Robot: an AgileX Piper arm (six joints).
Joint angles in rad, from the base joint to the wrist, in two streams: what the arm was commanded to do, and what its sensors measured. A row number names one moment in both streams.
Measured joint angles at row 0:
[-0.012, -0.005, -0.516, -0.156, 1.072, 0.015]
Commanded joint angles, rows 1 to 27:
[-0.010, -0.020, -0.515, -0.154, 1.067, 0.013]
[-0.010, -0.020, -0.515, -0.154, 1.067, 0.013]
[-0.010, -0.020, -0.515, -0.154, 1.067, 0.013]
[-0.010, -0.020, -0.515, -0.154, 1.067, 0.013]
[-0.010, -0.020, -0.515, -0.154, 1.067, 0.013]
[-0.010, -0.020, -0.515, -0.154, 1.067, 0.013]
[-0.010, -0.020, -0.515, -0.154, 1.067, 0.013]
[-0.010, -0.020, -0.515, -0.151, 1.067, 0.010]
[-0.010, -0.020, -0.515, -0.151, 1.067, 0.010]
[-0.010, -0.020, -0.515, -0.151, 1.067, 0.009]
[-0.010, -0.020, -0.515, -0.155, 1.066, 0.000]
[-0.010, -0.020, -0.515, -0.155, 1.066, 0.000]
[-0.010, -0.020, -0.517, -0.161, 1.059, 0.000]
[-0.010, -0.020, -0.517, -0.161, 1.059, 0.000]
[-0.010, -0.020, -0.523, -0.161, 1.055, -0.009]
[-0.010, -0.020, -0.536, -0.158, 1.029, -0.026]
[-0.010, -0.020, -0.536, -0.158, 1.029, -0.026]
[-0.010, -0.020, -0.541, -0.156, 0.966, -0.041]
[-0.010, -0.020, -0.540, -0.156, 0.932, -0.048]
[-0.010, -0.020, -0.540, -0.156, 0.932, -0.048]
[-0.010, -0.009, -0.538, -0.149, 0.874, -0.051]
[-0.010, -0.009, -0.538, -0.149, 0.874, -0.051]
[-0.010, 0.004, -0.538, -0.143, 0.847, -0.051]
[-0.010, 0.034, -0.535, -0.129, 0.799, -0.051]
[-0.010, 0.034, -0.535, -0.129, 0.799, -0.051]
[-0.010, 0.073, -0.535, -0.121, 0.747, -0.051]
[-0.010, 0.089, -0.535, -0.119, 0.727, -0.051]
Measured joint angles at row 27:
[-0.012, 0.048, -0.530, -0.129, 0.812, -0.041]
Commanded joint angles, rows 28 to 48:
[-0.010, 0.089, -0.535, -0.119, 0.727, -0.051]
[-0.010, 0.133, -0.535, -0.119, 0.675, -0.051]
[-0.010, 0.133, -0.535, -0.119, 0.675, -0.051]
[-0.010, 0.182, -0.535, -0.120, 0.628, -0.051]
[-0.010, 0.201, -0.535, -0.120, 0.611, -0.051]
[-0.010, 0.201, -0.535, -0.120, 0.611, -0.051]
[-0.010, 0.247, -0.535, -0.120, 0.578, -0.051]
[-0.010, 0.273, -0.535, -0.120, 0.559, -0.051]
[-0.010, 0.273, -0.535, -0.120, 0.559, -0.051]
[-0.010, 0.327, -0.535, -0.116, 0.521, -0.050]
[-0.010, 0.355, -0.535, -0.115, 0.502, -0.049]
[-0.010, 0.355, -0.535, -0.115, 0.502, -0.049]
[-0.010, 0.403, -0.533, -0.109, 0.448, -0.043]
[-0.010, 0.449, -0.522, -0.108, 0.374, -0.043]
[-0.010, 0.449, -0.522, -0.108, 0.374, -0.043]
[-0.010, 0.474, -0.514, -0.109, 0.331, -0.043]
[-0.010, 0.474, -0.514, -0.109, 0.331, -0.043]
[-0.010, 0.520, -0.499, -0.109, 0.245, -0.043]
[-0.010, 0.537, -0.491, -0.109, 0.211, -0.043]
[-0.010, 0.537, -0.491, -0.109, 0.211, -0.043]
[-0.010, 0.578, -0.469, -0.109, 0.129, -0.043]
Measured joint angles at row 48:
[-0.012, 0.533, -0.492, -0.110, 0.259, -0.041]
